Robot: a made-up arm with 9 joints. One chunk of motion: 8 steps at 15 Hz.
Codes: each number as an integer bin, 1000 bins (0 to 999) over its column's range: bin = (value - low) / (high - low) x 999, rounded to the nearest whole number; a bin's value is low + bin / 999 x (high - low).
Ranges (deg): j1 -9..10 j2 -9..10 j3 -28..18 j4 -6..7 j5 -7..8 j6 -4..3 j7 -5..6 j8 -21..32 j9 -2..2
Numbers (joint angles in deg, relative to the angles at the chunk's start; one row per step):
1: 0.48 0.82 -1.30 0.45 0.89 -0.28 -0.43 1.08 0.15
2: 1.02 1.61 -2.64 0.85 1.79 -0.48 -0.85 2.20 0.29
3: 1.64 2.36 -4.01 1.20 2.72 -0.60 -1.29 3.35 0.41
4: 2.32 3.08 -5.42 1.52 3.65 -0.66 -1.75 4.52 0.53
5: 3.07 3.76 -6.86 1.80 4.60 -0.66 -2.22 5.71 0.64
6: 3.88 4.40 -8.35 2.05 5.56 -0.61 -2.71 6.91 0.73
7: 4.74 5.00 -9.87 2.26 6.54 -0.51 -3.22 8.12 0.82
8: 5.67 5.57 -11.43 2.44 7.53 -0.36 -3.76 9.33 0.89
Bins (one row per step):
1: 498 516 580 496 525 531 415 416 537
2: 527 558 551 526 585 502 377 437 572
3: 559 597 521 553 647 485 337 459 602
4: 595 635 490 578 709 477 295 481 632
5: 635 671 459 599 773 477 252 503 659
6: 677 705 427 619 836 484 208 526 682
7: 722 736 394 635 902 498 162 549 704
8: 771 766 360 649 968 519 113 572 722

